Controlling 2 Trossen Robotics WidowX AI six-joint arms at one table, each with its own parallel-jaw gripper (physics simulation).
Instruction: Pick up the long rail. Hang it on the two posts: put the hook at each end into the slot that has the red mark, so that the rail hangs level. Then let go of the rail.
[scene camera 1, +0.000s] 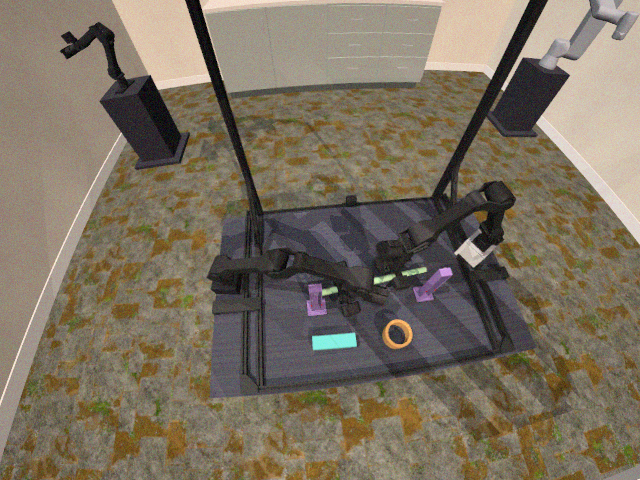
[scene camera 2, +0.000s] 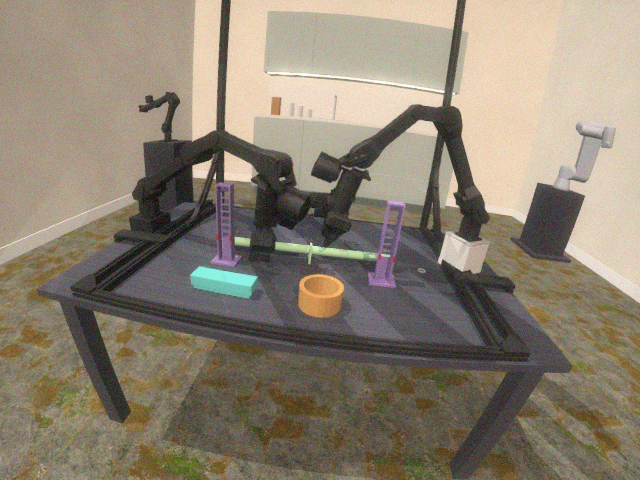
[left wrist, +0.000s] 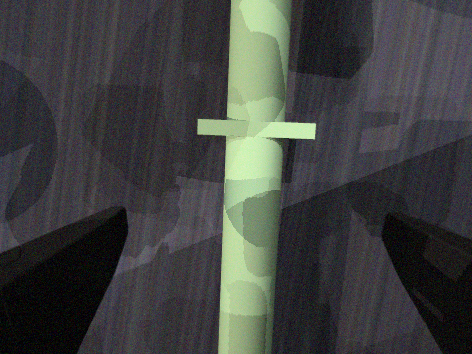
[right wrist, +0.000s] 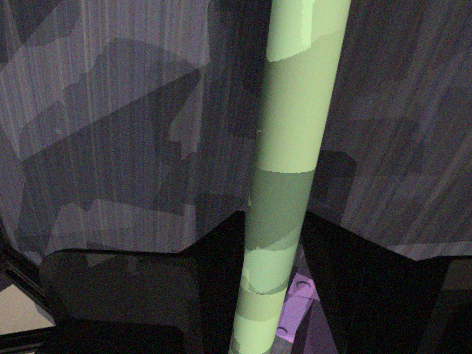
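Seen in the pictures: left gripper, fingertip midpoint: (scene camera 1: 382, 276) (scene camera 2: 323, 241) (left wrist: 256, 221); right gripper, fingertip midpoint: (scene camera 1: 338, 288) (right wrist: 272, 220); left arm's base, origin of the base link: (scene camera 1: 481, 243) (scene camera 2: 468, 236); right arm's base, origin of the base link: (scene camera 1: 225, 277) (scene camera 2: 149, 214).
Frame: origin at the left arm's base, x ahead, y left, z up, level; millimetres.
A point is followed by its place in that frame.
The long pale green rail (scene camera 2: 347, 252) @(x 354, y -119, z -68 mm) (scene camera 1: 385, 278) @(x 401, y -143, z -63 mm) (left wrist: 253, 197) @(x 420, y -156, z -61 mm) (right wrist: 287, 140) @(x 534, y -201, z -56 mm) runs low over the dark table (scene camera 2: 413, 310) @(x 307, y 129, z -106 mm) between two purple slotted posts. The left post (scene camera 2: 224, 219) @(x 674, y -229, z 13 mm) (scene camera 1: 316, 300) @(x 668, y -226, z -47 mm) and the right post (scene camera 2: 390, 238) @(x 297, y -16, z 13 mm) (scene camera 1: 434, 285) @(x 290, y -4, z -23 mm) each carry a red mark low down. My right gripper (scene camera 2: 262, 248) @(x 572, y -221, z -70 mm) (scene camera 1: 350, 306) (right wrist: 272, 220) @(x 572, y -221, z -70 mm) is shut on the rail close to the left post. My left gripper (scene camera 2: 330, 236) @(x 414, y -155, z -43 mm) (left wrist: 256, 221) @(x 414, y -155, z -43 mm) is open and hangs just above the rail's middle, by its small cross tab (left wrist: 298, 130) @(x 439, y -182, z -60 mm) (scene camera 2: 310, 254) @(x 455, y -146, z -76 mm), fingers wide on either side. I cannot tell whether the end hooks sit in any slot.
A teal block (scene camera 1: 333, 341) @(x 702, y -78, z -71 mm) (scene camera 2: 223, 282) @(x 703, y -53, z -73 mm) and an orange ring (scene camera 1: 386, 339) @(x 552, y 28, z -64 mm) (scene camera 2: 320, 304) @(x 526, y 81, z -72 mm) lie at the table's front. A white box (scene camera 2: 463, 254) @(x 50, y 36, z -37 mm) (scene camera 1: 472, 253) @(x 50, y 5, z -27 mm) stands under the left arm's base. Tall black frame bars (scene camera 1: 237, 143) @(x 636, y -711, z 314 mm) rise at the table's back corners.
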